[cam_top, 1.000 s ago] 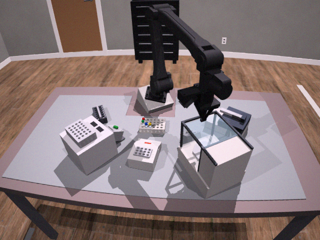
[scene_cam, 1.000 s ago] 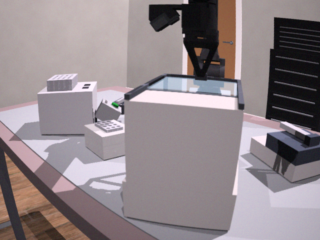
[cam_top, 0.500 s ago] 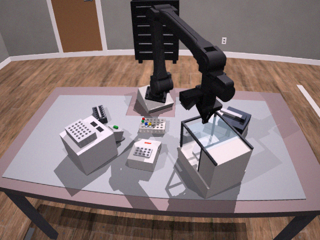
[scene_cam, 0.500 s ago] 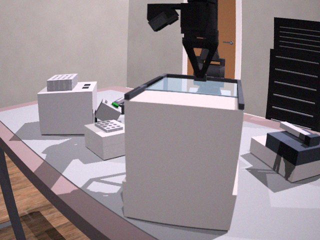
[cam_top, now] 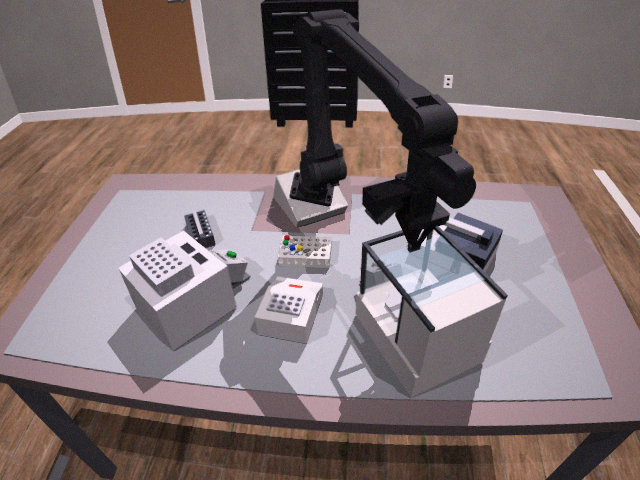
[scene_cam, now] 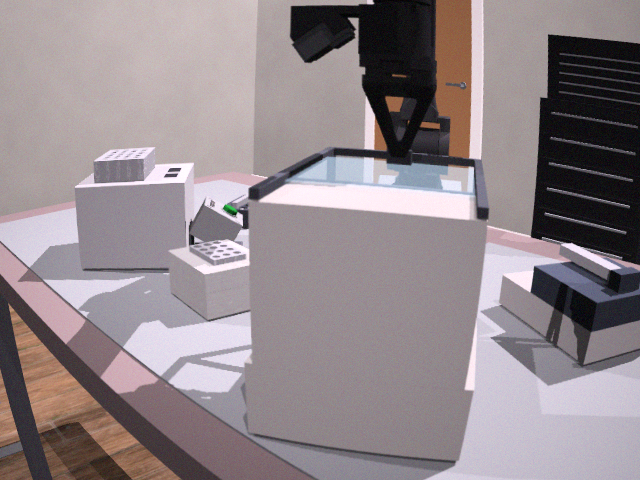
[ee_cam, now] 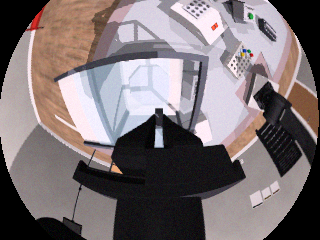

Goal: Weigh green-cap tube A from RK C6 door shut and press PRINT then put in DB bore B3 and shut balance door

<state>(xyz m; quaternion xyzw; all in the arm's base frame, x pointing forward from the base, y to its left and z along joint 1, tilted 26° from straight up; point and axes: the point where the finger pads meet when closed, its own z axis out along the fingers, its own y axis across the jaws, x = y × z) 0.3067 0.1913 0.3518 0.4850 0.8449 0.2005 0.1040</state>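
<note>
The tube is 300 mm to the right of my hand, 190 mm below it and 190 mm behind it. Round my hand: dry block (250 mm to the right, 190 mm below, 20 mm ahead); then spectrophotometer (240 mm behind, 160 mm below, 130 mm to the left); then glass door pane (20 mm to the left, 20 mm ahead, 10 mm below).
</note>
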